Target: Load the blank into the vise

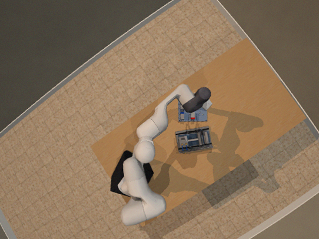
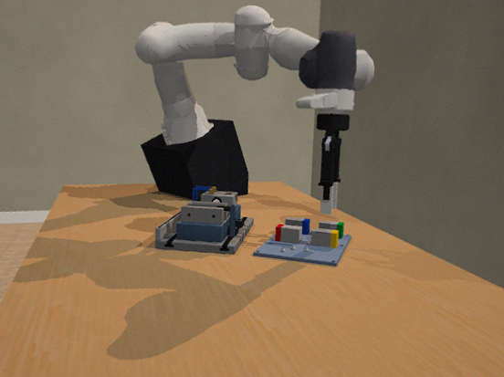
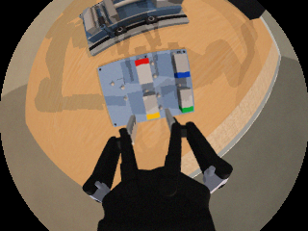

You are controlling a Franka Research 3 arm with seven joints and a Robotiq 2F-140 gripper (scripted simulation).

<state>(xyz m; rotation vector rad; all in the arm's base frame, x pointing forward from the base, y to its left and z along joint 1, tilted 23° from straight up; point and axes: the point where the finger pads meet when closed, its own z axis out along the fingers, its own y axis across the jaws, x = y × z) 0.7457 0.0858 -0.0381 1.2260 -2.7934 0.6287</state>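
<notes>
My hand is 10 cm above the yellow-ended blank and 1 cm past it. Also, from my hand: infeed plate: 12 cm below, 4 cm to the right, 4 cm behind; red-ended blank: 10 cm below, 7 cm to the right, 7 cm behind; green-ended blank: 10 cm below, 7 cm behind, 6 cm to the left.
</notes>
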